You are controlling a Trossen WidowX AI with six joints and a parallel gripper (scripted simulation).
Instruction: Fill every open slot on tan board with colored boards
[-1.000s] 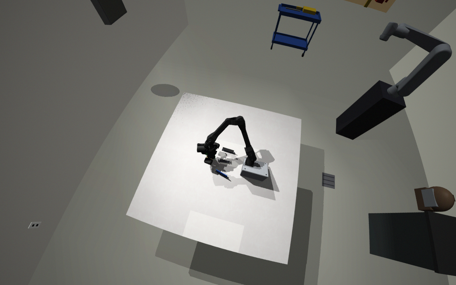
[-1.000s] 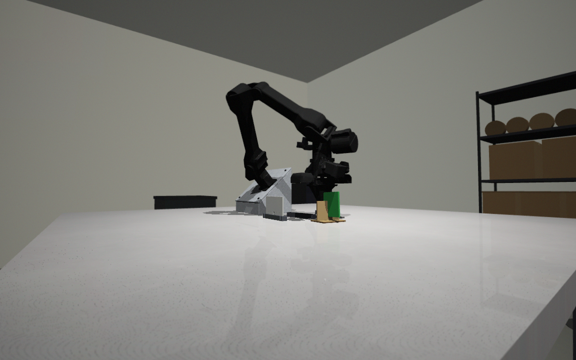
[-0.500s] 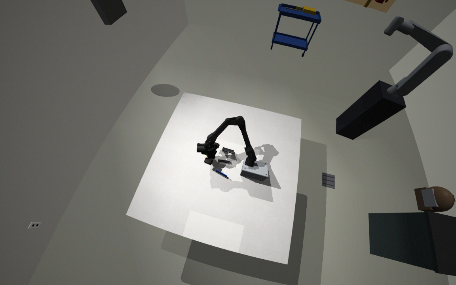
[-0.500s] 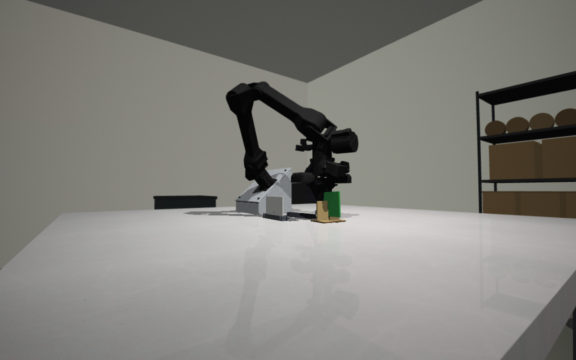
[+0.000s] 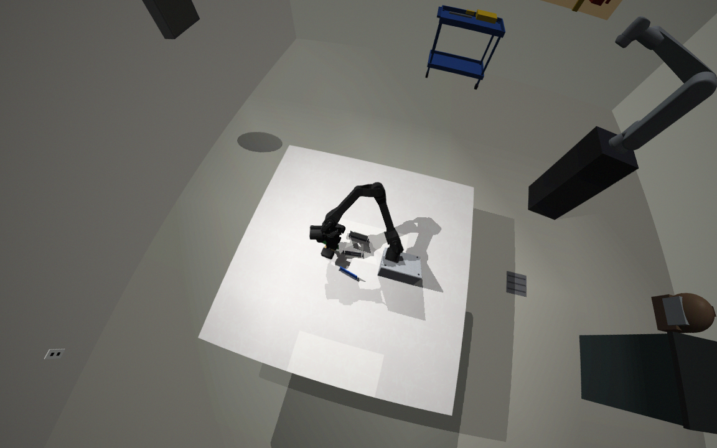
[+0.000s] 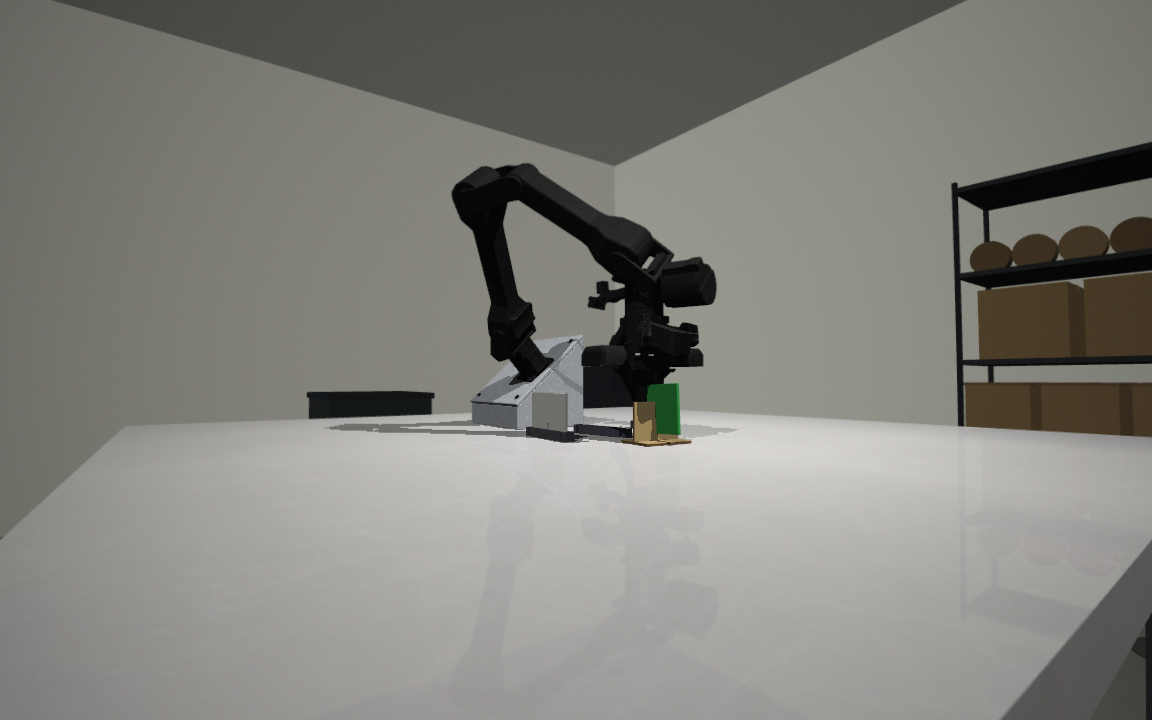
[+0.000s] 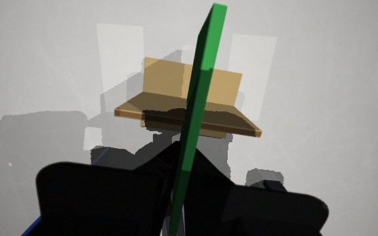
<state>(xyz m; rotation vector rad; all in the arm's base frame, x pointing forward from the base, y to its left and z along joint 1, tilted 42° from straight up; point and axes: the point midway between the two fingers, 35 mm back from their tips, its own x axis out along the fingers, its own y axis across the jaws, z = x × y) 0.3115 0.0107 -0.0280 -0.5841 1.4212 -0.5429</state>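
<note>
Right now the green board is 30 mm ahead of my gripper tip and 10 mm above it. Also, from my gripper tip: tan board: 30 mm ahead, 10 mm below; then blue board: 130 mm behind, 110 mm to the left, 10 mm below.
</note>
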